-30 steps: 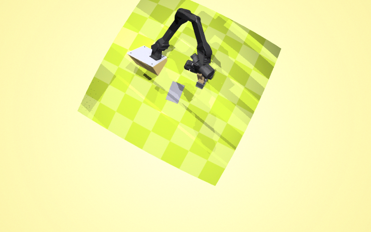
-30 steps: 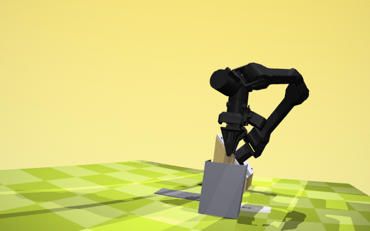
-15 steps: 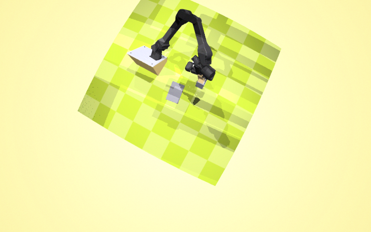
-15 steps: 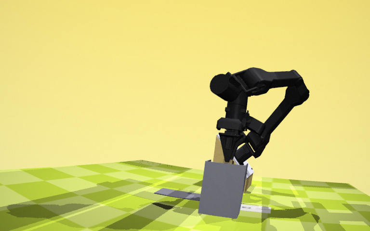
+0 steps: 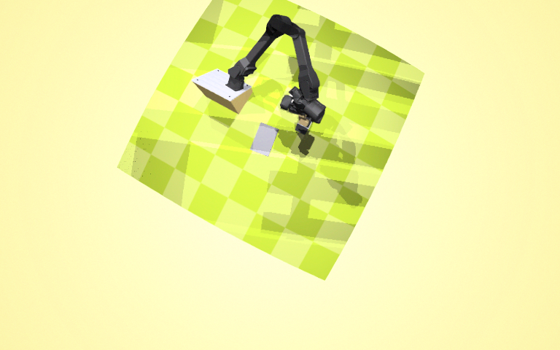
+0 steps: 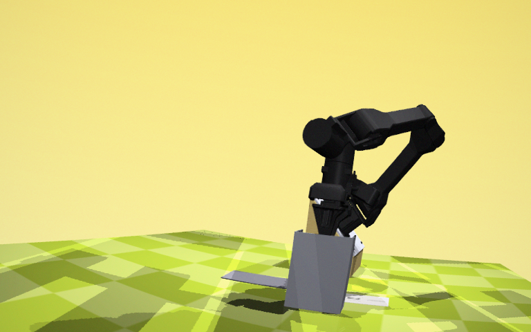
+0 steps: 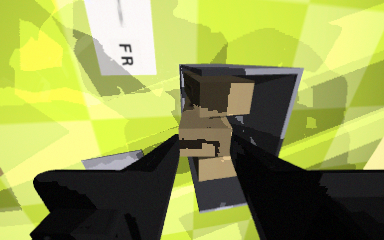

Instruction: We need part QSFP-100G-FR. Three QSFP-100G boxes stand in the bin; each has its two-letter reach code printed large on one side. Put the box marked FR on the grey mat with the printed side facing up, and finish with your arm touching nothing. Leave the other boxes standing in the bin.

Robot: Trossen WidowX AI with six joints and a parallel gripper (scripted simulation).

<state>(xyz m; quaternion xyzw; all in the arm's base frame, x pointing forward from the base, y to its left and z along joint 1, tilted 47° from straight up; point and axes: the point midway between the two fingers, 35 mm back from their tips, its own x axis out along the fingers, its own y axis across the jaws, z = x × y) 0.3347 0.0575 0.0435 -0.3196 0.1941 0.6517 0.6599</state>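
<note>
My gripper tip is 12 cm above the thin white slab, 9 cm past it and 8 cm to the right of it. From my gripper tip the other things lie so: grey mat: 18 cm to the right, 12 cm below, 10 cm behind.
</note>
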